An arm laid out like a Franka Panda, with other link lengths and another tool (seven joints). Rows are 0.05 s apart.
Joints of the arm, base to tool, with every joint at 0 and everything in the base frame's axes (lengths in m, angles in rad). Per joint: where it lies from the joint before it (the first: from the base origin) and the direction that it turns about. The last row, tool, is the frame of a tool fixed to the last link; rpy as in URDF.
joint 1: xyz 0 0 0.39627 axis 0 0 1
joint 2: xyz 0 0 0 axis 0 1 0
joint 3: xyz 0 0 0.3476 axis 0 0 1
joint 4: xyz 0.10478 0 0 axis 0 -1 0
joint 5: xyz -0.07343 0 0.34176 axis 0 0 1
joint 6: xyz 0 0 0 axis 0 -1 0
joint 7: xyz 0.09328 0 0 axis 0 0 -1
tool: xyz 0.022 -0.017 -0.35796 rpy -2.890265 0 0.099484
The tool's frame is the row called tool.
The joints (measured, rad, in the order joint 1, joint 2, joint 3, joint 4, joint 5, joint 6, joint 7), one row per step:
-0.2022, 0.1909, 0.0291, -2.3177, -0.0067, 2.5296, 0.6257
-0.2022, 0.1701, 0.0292, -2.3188, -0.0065, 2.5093, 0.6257
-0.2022, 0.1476, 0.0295, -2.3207, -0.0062, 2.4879, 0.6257
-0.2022, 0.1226, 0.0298, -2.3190, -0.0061, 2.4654, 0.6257
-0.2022, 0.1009, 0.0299, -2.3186, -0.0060, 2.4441, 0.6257
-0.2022, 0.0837, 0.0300, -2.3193, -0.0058, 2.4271, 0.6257
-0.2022, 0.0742, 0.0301, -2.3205, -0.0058, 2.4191, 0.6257
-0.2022, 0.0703, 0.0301, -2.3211, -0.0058, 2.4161, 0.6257
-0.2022, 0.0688, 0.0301, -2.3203, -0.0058, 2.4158, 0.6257
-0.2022, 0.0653, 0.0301, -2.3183, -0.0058, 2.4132, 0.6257
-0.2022, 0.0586, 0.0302, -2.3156, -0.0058, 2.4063, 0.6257
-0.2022, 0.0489, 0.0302, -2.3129, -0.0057, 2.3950, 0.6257
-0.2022, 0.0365, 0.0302, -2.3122, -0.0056, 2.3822, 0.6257
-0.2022, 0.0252, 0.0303, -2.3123, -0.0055, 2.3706, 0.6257
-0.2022, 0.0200, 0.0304, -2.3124, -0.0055, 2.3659, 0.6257
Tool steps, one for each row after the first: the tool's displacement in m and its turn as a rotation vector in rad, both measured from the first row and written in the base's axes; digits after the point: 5 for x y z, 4 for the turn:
-0.00240, 0.00031, 0.00858, -0.0005, 0.0007, 0.0000
-0.00537, 0.00084, 0.01759, -0.0008, 0.0016, 0.0001
-0.00631, 0.00097, 0.02913, -0.0023, -0.0024, 0.0003
-0.00859, 0.00125, 0.03849, -0.0031, -0.0031, 0.0003
-0.01114, 0.00164, 0.04546, -0.0034, -0.0025, 0.0002
-0.01255, 0.00186, 0.04911, -0.0038, -0.0027, 0.0003
-0.01310, 0.00193, 0.05060, -0.0040, -0.0030, 0.0003
-0.01245, 0.00180, 0.05168, -0.0043, -0.0050, 0.0003
-0.01154, 0.00162, 0.05403, -0.0050, -0.0078, 0.0003
-0.01109, 0.00154, 0.05788, -0.0056, -0.0102, 0.0004
-0.01163, 0.00156, 0.06282, -0.0061, -0.0113, 0.0002
-0.01328, 0.00177, 0.06819, -0.0065, -0.0115, 0.0001
-0.01521, 0.00209, 0.07277, -0.0067, -0.0110, 0.0001
-0.01591, 0.00222, 0.07492, -0.0069, -0.0114, 0.0002

